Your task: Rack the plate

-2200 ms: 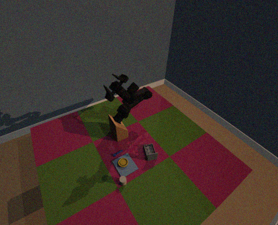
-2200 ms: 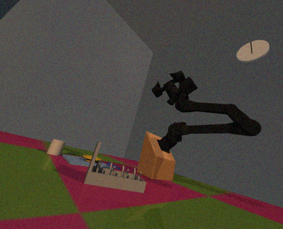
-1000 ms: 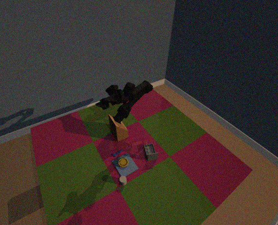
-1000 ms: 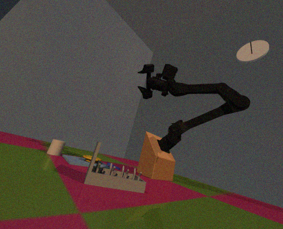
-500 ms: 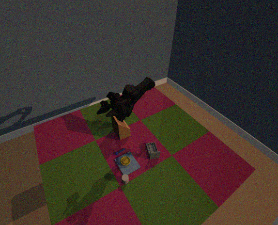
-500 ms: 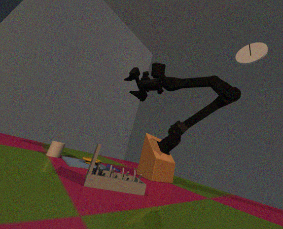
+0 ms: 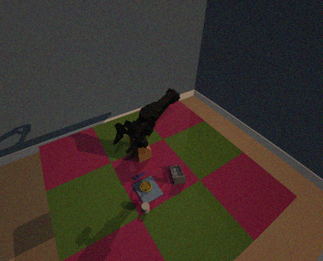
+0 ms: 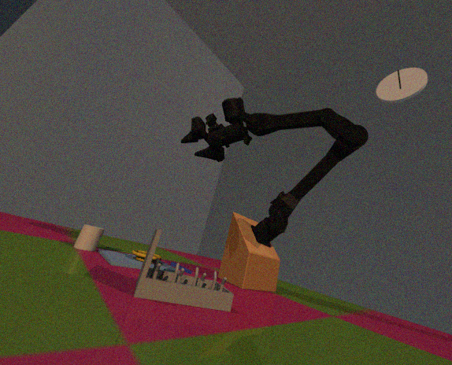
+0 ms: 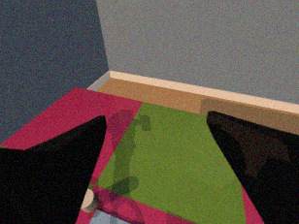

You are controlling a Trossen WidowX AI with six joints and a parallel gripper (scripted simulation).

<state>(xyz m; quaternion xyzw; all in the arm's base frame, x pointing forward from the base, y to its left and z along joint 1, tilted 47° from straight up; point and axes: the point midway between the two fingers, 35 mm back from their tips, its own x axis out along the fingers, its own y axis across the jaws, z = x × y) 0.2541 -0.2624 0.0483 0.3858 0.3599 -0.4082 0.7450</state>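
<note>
Now: the yellow plate 36 cm below my gripper tip, 10 cm to the left of it and 4 cm ahead of it. From my gripper tip the other things lie so: cream cup (35 cm below, 16 cm ahead, 4 cm to the left); blue spoon (37 cm below, 9 cm to the left, 6 cm behind); pale blue mat (37 cm below, 10 cm to the left, 6 cm ahead).
</note>
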